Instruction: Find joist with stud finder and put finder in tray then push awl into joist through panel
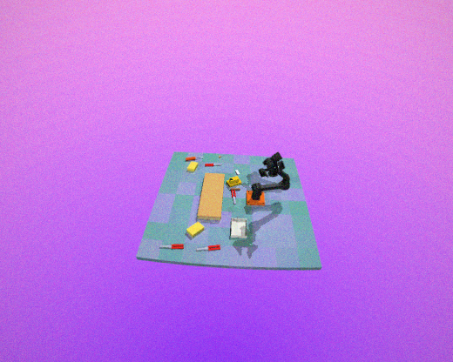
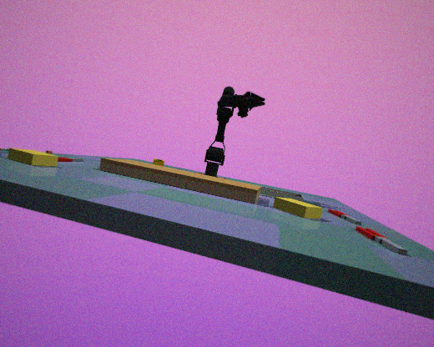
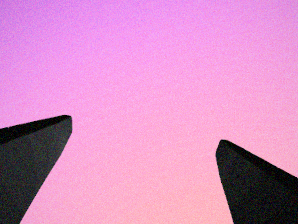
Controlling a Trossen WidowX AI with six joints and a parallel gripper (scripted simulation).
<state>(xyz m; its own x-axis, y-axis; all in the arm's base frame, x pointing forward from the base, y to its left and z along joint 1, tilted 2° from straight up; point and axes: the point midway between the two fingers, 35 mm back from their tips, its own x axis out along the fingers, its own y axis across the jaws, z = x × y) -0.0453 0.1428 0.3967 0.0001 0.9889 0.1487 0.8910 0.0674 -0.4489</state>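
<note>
My gripper tip is 250 mm short of the yellow stud finder, 380 mm to the left of it and 370 mm above it. Also, from my gripper tip: white tray: 220 mm ahead, 130 mm to the left, 400 mm below; then awl: 260 mm ahead, 300 mm to the right, 410 mm below.
</note>
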